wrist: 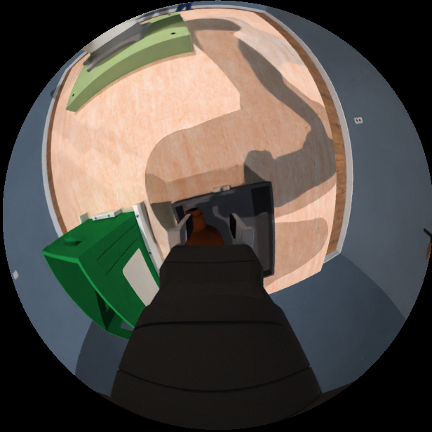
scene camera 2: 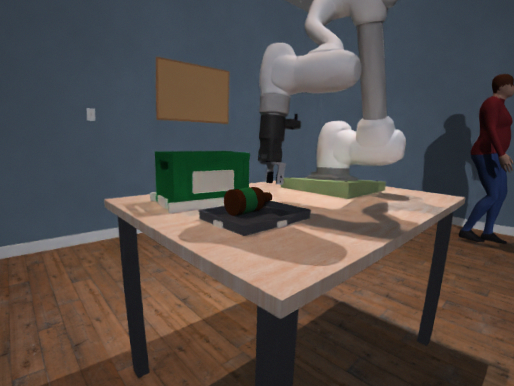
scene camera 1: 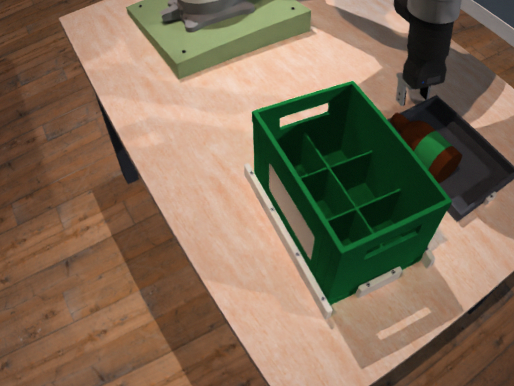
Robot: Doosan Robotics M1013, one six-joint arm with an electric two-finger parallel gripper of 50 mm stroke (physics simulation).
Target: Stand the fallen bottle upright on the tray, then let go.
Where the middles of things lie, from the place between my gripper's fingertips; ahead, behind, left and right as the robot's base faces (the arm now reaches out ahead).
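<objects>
With the brown bottle [scene camera 2: 244, 200] as my reference, I find that my gripper is 20 mm to the left of it, 70 mm short of it and 50 mm above it.
</objects>
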